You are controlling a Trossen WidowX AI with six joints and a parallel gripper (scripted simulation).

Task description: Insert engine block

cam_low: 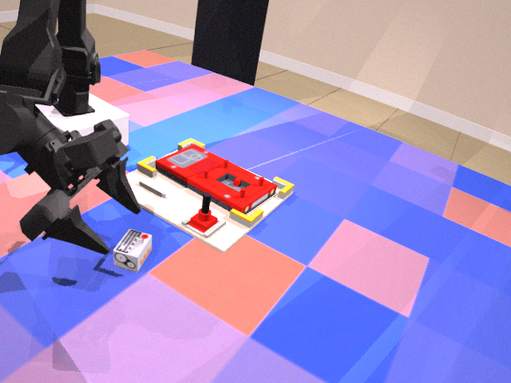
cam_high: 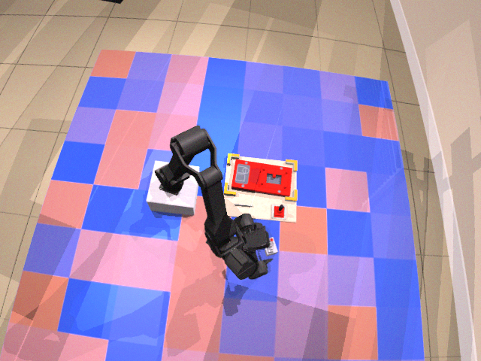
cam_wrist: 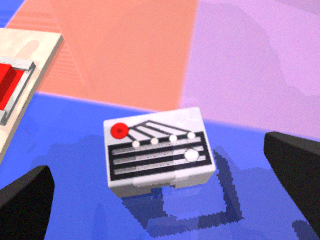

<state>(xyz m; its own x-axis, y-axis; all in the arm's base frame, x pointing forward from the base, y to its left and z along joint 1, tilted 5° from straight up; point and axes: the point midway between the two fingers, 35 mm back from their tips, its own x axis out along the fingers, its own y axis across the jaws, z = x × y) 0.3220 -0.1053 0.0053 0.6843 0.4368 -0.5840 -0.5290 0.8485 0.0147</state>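
Right now the grey engine block is 30 mm below my gripper tip and 10 mm ahead of it.
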